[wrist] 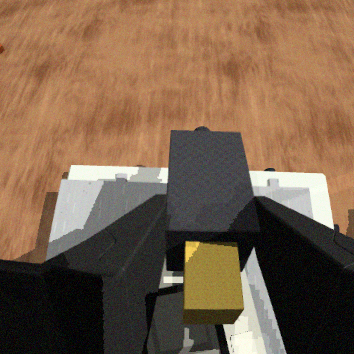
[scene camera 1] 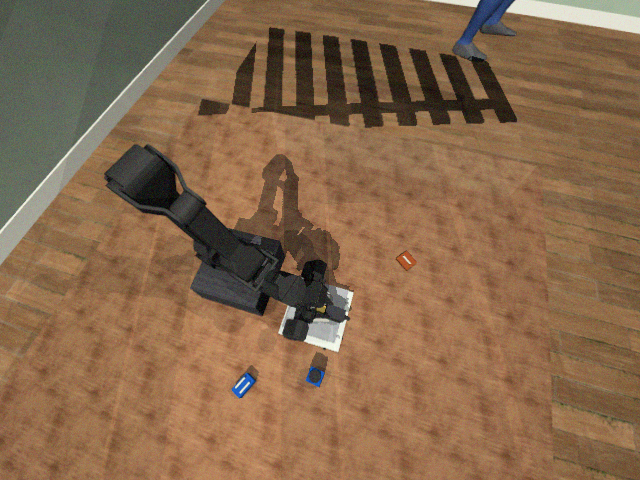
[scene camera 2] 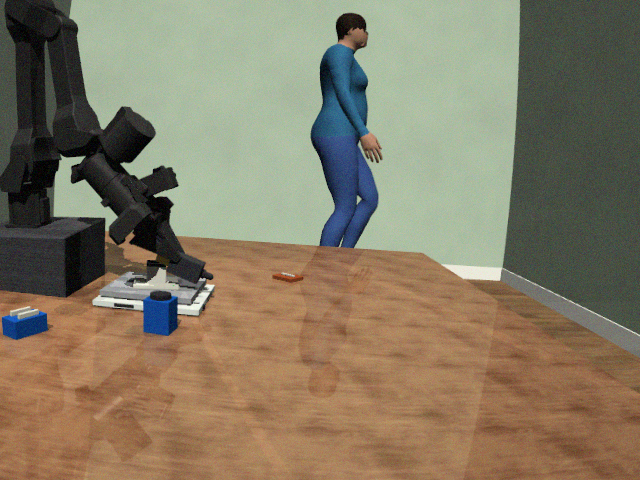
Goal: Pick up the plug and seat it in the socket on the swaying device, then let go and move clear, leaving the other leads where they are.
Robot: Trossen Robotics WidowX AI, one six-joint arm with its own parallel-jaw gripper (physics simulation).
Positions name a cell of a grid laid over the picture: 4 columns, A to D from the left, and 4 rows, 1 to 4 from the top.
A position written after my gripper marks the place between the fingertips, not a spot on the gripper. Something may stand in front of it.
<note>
My gripper (scene camera 2: B3) grips a plug (scene camera 2: B3). Also in view: a device (scene camera 1: C3).
The plug is seen too in the wrist view (wrist: C3). My gripper shows as well in the wrist view (wrist: C3) and in scene camera 1 (scene camera 1: C3). The device is seen too in the wrist view (wrist: C4).
</note>
